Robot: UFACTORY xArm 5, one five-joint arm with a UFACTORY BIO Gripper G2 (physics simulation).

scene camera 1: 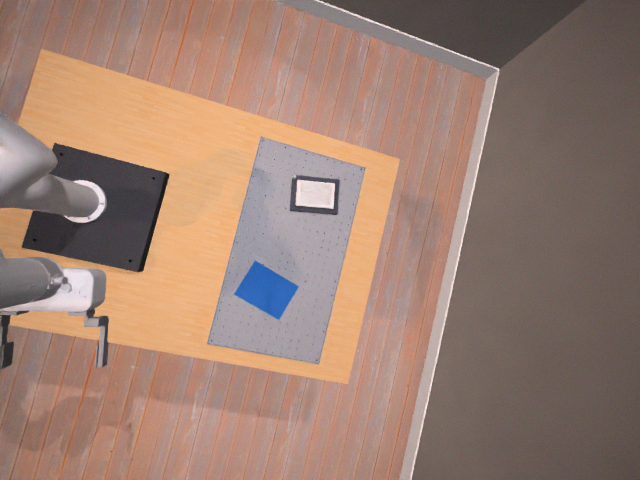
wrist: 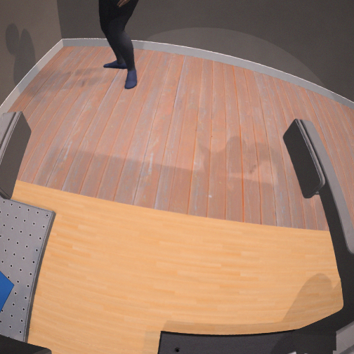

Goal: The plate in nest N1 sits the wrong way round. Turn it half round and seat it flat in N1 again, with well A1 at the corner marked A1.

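A white plate (scene camera 1: 315,193) lies inside the dark frame of a nest (scene camera 1: 314,210) in scene camera 1, near the upper right of the grey perforated board. Its wells and the A1 lettering are too small to read. A small pale mark shows at the nest's upper left corner. My gripper (scene camera 1: 53,356) (wrist: 160,156) is open and empty, with its fingers wide apart. In scene camera 1 it is at the lower left, beyond the table's edge in the picture and far from the plate. The plate and nest do not show in the wrist view.
A blue rectangle (scene camera 1: 266,290) (wrist: 4,290) lies on the grey perforated board (scene camera 1: 232,320) (wrist: 25,250), below and left of the nest in scene camera 1. The black base plate (scene camera 1: 124,217) (wrist: 225,342) of the arm is on the wooden table (scene camera 1: 196,289) (wrist: 175,270). A person (wrist: 120,42) stands on the floor.
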